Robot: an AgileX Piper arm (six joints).
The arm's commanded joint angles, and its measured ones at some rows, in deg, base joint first. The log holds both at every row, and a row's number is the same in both.
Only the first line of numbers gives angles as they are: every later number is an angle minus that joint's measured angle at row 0.
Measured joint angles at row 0:
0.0, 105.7, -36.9, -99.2, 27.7, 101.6
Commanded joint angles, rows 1 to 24:
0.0, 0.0, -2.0, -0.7, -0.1, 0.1
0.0, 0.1, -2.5, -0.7, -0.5, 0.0
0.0, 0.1, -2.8, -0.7, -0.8, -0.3
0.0, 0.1, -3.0, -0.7, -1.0, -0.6
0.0, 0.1, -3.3, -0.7, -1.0, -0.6
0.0, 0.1, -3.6, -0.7, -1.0, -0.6
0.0, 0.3, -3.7, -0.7, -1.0, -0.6
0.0, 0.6, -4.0, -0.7, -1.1, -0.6
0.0, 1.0, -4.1, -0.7, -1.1, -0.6
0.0, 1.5, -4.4, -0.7, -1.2, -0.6
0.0, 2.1, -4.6, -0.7, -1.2, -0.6
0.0, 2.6, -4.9, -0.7, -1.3, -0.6
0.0, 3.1, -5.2, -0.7, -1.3, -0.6
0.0, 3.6, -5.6, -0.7, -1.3, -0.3
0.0, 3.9, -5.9, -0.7, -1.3, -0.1
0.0, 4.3, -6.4, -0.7, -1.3, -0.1
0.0, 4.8, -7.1, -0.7, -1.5, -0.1
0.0, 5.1, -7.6, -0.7, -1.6, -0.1
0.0, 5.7, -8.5, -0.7, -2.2, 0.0
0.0, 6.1, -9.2, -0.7, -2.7, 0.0
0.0, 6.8, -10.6, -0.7, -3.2, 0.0
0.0, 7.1, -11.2, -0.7, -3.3, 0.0
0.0, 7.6, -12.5, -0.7, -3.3, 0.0
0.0, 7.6, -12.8, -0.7, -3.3, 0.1
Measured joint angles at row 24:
0.0, 7.1, -10.8, -0.1, -3.1, -0.1
